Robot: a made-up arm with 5 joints.
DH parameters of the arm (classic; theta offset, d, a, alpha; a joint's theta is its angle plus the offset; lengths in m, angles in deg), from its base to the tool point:
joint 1: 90 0.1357 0.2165 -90
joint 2: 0 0.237 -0.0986 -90
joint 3: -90 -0.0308 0.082 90
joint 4: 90 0.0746 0.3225 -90
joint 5: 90 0.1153 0.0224 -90
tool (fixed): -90 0.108 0 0
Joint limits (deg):
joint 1: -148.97..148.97
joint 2: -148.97..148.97
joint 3: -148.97..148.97
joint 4: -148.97..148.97
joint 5: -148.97..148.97
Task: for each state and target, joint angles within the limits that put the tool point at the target. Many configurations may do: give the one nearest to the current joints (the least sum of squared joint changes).
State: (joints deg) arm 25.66 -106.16 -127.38 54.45 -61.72
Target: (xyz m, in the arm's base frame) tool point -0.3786 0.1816 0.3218
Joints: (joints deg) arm 14.89 -119.78 -102.01 43.97 -92.89
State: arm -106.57 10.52 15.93 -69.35 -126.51
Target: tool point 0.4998 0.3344 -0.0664
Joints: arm -136.40 26.90 9.97 -64.55 -103.12
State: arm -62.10 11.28 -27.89 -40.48 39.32
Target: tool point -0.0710 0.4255 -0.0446
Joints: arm -84.63 1.38 -6.36 -57.51 37.18
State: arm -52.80 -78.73 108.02 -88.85 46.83
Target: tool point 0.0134 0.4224 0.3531
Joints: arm -39.78 -82.00 108.30 -89.79 39.18
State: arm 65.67 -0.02 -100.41 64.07 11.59
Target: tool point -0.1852 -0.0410 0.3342
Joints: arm 62.16 -12.08 -81.68 108.67 26.60
